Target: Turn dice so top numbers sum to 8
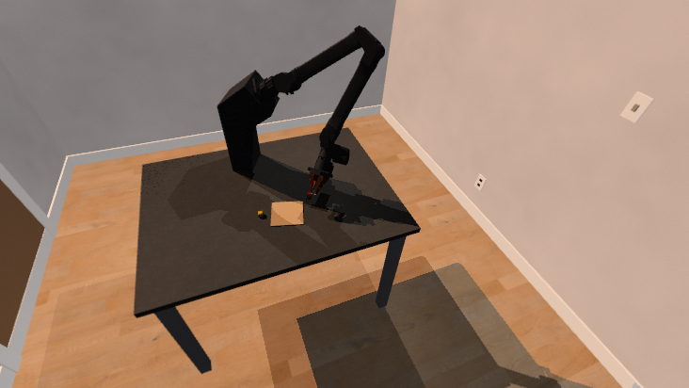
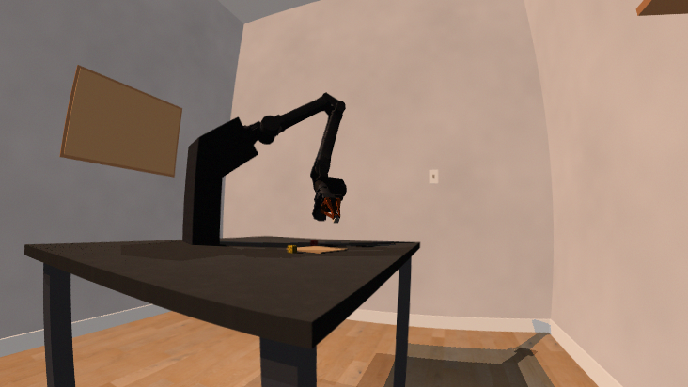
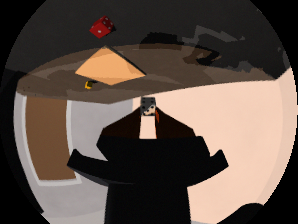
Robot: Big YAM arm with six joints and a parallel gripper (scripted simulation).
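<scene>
Now: hand 80 mm past the red die, 10 mm to the left of it and 100 mm above it. Round my hand: yellow die (10 mm behind, 240 mm to the right, 100 mm below); then tan mat (120 mm to the right, 110 mm below); then white die (10 mm below).
</scene>
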